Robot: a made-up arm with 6 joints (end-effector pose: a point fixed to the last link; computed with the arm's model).
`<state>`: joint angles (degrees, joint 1 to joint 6).
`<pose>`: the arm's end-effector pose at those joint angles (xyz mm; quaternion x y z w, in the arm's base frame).
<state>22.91 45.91 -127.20 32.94 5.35 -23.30</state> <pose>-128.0 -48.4 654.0 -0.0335 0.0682 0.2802 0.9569</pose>
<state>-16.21 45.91 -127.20 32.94 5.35 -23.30</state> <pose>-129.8 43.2 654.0 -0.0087 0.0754 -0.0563 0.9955</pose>
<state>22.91 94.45 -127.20 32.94 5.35 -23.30</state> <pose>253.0 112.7 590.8 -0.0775 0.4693 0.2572 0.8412</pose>
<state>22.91 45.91 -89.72 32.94 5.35 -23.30</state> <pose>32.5 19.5 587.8 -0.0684 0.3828 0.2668 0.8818</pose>
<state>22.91 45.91 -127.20 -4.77 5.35 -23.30</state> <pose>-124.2 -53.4 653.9 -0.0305 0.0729 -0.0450 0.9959</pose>
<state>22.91 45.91 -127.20 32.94 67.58 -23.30</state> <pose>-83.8 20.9 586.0 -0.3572 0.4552 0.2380 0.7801</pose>
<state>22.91 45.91 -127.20 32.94 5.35 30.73</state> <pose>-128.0 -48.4 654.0 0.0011 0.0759 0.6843 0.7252</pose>
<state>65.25 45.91 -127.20 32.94 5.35 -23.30</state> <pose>-62.1 -122.0 654.0 -0.0558 0.0515 0.6069 0.7911</pose>
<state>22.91 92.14 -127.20 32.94 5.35 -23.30</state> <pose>236.9 105.9 601.6 -0.0757 0.4515 0.2594 0.8503</pose>
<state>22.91 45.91 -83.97 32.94 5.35 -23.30</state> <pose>52.2 27.8 568.2 -0.0732 0.4282 0.2621 0.8617</pose>
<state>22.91 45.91 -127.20 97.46 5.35 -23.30</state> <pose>-138.4 -48.0 654.6 -0.0303 0.0438 0.7493 0.6601</pose>
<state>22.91 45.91 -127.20 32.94 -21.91 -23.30</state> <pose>-155.4 -88.3 649.7 0.1173 -0.1147 0.2732 0.9478</pose>
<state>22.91 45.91 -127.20 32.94 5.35 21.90</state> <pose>-128.0 -48.4 654.0 -0.0047 0.0758 0.6265 0.7758</pose>
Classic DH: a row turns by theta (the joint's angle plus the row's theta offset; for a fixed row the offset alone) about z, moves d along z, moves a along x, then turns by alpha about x. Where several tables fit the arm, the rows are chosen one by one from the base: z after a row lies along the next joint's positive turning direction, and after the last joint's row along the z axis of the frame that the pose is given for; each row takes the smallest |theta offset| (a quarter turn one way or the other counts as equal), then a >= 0, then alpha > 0; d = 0 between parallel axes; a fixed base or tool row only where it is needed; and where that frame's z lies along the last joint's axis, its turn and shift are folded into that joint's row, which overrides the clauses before.
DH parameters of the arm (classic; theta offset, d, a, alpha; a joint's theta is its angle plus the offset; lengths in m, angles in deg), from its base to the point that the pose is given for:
joint 1: 0 0.1637 0 -90
joint 2: 7.79 0 -0.2487 0
joint 3: 77.22 0 -0.0165 90
joint 4: 0 0.1872 0 -90
joint 5: 0 0 0.0001 90
joint 6: 0 0.1032 0 0

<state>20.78 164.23 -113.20 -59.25 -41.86 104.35</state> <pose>415.5 220.9 44.0 0.0557 0.8041 0.5211 0.2807</pose>
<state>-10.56 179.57 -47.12 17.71 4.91 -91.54</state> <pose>75.8 -11.4 -103.2 0.4858 -0.7966 -0.2506 0.2580</pose>
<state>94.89 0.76 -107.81 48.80 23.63 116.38</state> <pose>-2.0 -343.0 465.9 0.1552 -0.0423 -0.7743 0.6121</pose>
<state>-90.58 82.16 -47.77 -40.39 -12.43 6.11</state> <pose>11.6 -267.2 300.1 0.3541 0.7368 -0.4797 0.3188</pose>
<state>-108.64 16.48 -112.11 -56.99 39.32 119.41</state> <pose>30.1 261.1 531.9 0.1170 -0.2726 -0.3507 0.8883</pose>
